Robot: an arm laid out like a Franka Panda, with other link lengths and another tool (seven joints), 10 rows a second.
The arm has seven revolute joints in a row. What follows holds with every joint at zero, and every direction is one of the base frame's. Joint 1 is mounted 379.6 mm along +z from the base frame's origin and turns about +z. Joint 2 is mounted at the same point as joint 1 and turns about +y. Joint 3 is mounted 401.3 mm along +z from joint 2 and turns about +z. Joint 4 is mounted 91.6 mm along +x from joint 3 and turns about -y. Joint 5 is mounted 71 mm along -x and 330.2 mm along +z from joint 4 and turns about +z. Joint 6 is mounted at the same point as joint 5 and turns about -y. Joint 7 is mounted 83.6 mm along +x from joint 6 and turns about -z. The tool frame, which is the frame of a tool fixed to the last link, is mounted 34 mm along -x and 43 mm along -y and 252.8 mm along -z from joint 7; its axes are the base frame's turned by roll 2.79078, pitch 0 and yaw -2.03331 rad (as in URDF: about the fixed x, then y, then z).
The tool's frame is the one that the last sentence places.
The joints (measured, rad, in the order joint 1, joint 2, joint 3, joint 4, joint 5, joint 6, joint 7), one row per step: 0.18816, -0.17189, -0.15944, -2.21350, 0.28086, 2.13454, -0.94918; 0.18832, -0.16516, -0.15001, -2.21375, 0.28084, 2.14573, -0.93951; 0.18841, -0.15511, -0.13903, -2.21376, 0.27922, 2.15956, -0.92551; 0.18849, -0.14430, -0.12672, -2.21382, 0.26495, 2.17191, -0.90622; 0.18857, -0.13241, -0.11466, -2.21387, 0.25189, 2.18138, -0.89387; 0.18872, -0.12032, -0.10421, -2.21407, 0.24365, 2.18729, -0.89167; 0.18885, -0.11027, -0.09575, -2.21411, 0.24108, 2.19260, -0.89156; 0.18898, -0.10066, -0.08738, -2.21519, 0.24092, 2.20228, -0.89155; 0.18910, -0.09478, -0.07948, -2.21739, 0.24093, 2.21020, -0.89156; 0.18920, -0.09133, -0.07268, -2.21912, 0.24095, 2.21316, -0.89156
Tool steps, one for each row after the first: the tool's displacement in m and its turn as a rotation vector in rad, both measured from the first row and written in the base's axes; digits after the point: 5 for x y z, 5 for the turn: 0.00247, 0.00393, -0.00191, -0.00292, -0.00162, -0.00284; 0.00559, 0.00821, -0.00499, -0.00773, -0.00182, -0.00830; 0.00820, 0.01119, -0.00861, -0.02306, 0.00049, -0.01099; 0.01051, 0.01455, -0.01302, -0.03768, 0.00459, -0.00681; 0.01235, 0.01822, -0.01801, -0.04849, 0.01028, 0.00440; 0.01398, 0.02188, -0.02212, -0.05375, 0.01444, 0.01304; 0.01616, 0.02572, -0.02605, -0.05697, 0.01518, 0.01950; 0.01729, 0.02935, -0.02890, -0.05927, 0.01510, 0.02581; 0.01727, 0.03259, -0.03095, -0.06078, 0.01703, 0.03211
